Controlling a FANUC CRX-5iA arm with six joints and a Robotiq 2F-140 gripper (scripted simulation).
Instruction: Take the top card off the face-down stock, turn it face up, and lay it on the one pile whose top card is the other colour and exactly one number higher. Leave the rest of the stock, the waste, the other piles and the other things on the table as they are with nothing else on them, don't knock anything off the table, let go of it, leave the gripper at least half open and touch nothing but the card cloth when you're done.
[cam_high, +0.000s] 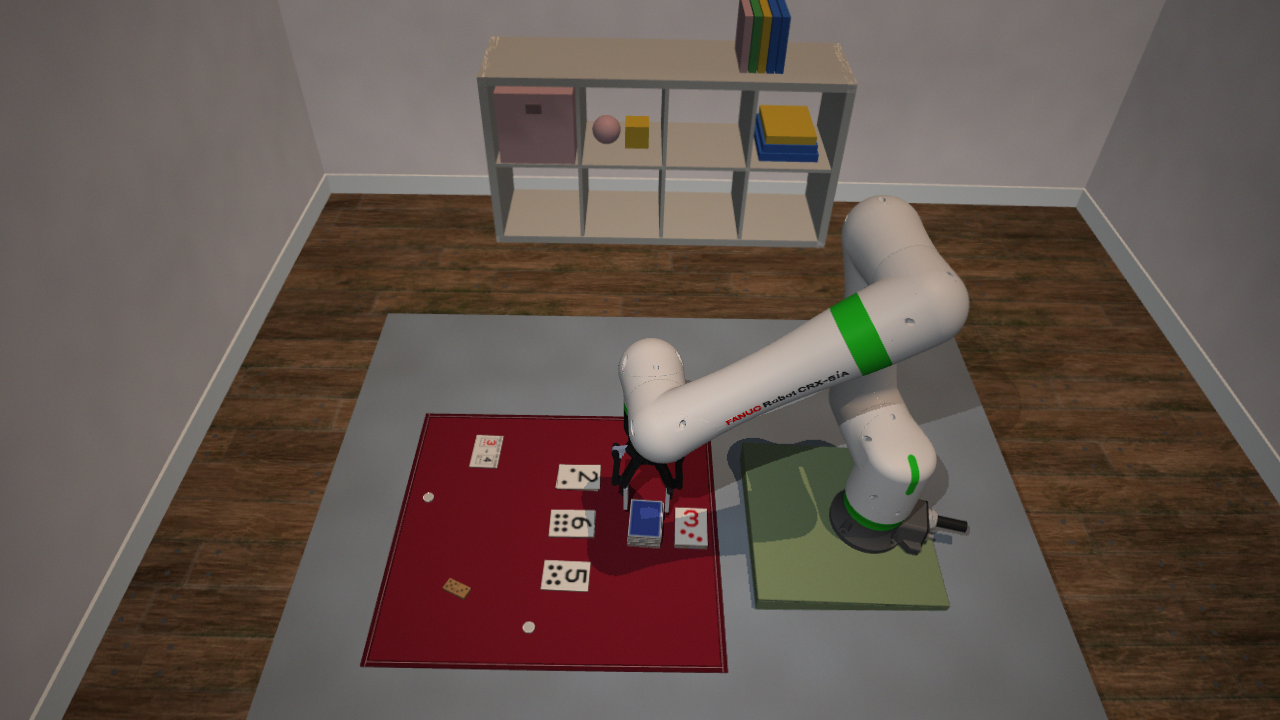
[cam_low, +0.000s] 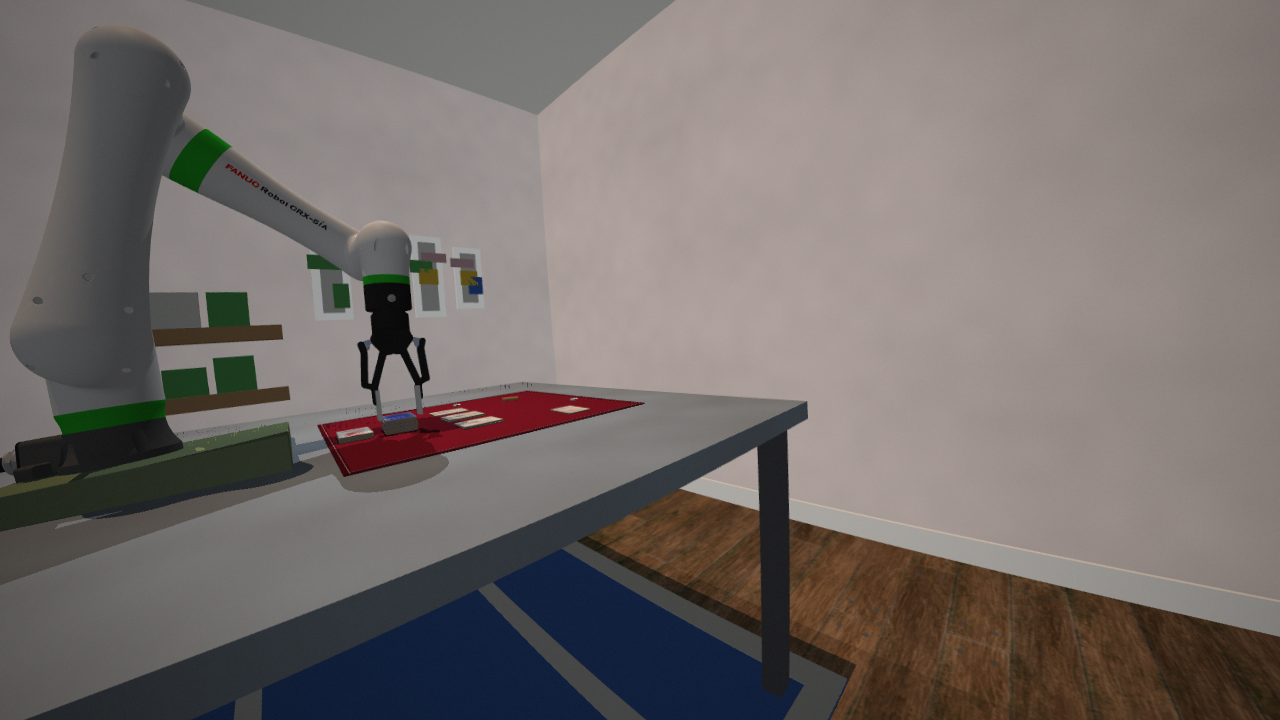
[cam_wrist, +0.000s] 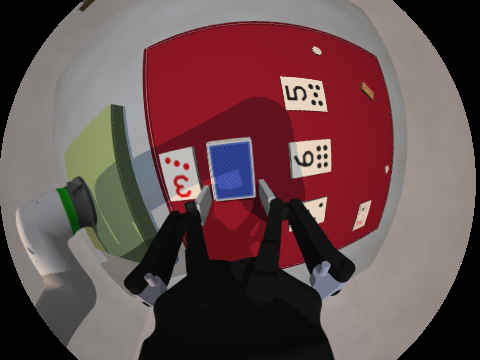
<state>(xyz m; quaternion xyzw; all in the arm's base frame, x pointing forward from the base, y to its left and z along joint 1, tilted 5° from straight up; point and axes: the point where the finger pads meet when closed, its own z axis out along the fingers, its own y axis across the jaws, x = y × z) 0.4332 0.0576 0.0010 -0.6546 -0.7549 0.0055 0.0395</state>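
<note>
Right now the red 3 card is 90 mm behind my hand, 50 mm below it and 20 mm to the left of it. Round my hand: red card cloth (170 mm ahead, 70 mm to the left, 70 mm below); then black 6 card (140 mm ahead, 60 mm below, 50 mm to the left); then black 5 card (170 mm to the left, 120 mm ahead, 60 mm below).
</note>
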